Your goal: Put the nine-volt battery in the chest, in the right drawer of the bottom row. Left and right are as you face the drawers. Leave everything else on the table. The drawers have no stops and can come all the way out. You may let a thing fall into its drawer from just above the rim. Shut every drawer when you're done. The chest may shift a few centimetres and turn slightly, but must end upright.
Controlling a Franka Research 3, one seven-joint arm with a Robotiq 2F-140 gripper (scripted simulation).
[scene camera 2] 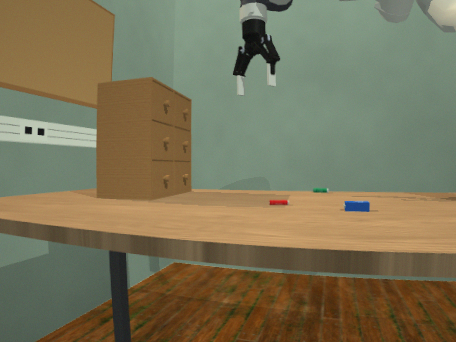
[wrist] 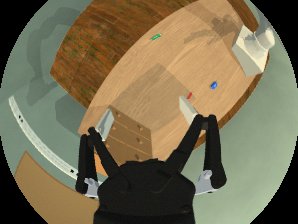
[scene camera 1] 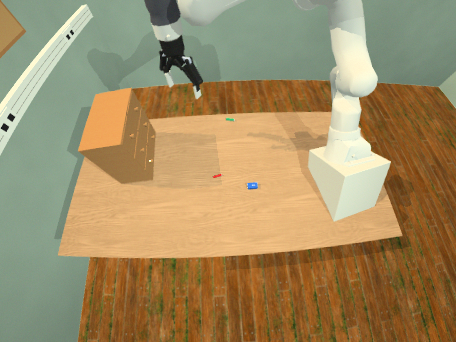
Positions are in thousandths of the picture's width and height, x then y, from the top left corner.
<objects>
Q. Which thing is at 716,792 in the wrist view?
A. My gripper.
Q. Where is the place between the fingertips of my gripper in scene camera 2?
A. At 560,265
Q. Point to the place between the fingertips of my gripper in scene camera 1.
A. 405,265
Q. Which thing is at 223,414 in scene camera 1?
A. A wooden chest.
</objects>
